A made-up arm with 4 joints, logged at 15 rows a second.
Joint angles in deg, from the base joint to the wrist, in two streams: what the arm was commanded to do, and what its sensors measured. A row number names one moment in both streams.
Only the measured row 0 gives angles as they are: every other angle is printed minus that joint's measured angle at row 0.
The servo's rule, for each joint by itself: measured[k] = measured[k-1] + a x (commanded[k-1-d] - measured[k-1]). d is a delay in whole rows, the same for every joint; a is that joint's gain. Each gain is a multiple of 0.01, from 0.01 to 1. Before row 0 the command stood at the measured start. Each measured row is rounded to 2 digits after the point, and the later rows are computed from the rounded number. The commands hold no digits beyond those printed.
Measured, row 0:
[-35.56, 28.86, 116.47, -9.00]
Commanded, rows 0 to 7:
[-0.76, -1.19, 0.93, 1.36]
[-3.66, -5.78, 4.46, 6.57]
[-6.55, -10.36, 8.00, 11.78]
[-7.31, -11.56, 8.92, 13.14]
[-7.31, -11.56, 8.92, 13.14]
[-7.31, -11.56, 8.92, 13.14]
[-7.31, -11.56, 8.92, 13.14]
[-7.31, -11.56, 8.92, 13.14]
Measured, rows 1 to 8:
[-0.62, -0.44, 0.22, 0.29]
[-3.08, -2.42, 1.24, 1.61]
[-5.89, -5.36, 2.86, 3.75]
[-7.04, -7.65, 4.31, 5.72]
[-7.26, -9.10, 5.42, 7.28]
[-7.30, -10.01, 6.26, 8.51]
[-7.31, -10.58, 6.90, 9.48]
[-7.31, -10.94, 7.38, 10.25]
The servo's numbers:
d 0
a 0.81 0.37 0.24 0.21

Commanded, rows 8 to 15:
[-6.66, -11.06, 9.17, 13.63]
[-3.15, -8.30, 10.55, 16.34]
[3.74, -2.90, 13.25, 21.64]
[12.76, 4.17, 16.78, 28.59]
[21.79, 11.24, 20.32, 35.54]
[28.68, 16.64, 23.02, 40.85]
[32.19, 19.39, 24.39, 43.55]
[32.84, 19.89, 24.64, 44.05]
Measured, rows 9 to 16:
[-6.78, -10.98, 7.81, 10.96]
[-3.84, -9.99, 8.47, 12.09]
[2.30, -7.37, 9.62, 14.10]
[10.77, -3.10, 11.34, 17.14]
[19.70, 2.21, 13.50, 21.00]
[26.97, 7.55, 15.78, 25.17]
[31.20, 11.93, 17.85, 29.03]
[32.53, 14.88, 19.48, 32.18]

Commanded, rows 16 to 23:
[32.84, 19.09, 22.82, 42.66]
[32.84, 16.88, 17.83, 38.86]
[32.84, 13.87, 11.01, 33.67]
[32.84, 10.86, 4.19, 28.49]
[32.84, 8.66, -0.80, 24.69]
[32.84, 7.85, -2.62, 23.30]
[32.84, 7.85, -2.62, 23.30]
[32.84, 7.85, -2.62, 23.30]
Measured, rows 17 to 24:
[32.78, 16.44, 20.28, 34.38]
[32.83, 16.60, 19.69, 35.32]
[32.84, 15.59, 17.61, 34.97]
[32.84, 13.84, 14.39, 33.61]
[32.84, 11.92, 10.74, 31.74]
[32.84, 10.41, 7.53, 29.97]
[32.84, 9.46, 5.09, 28.57]
[32.84, 8.86, 3.24, 27.46]

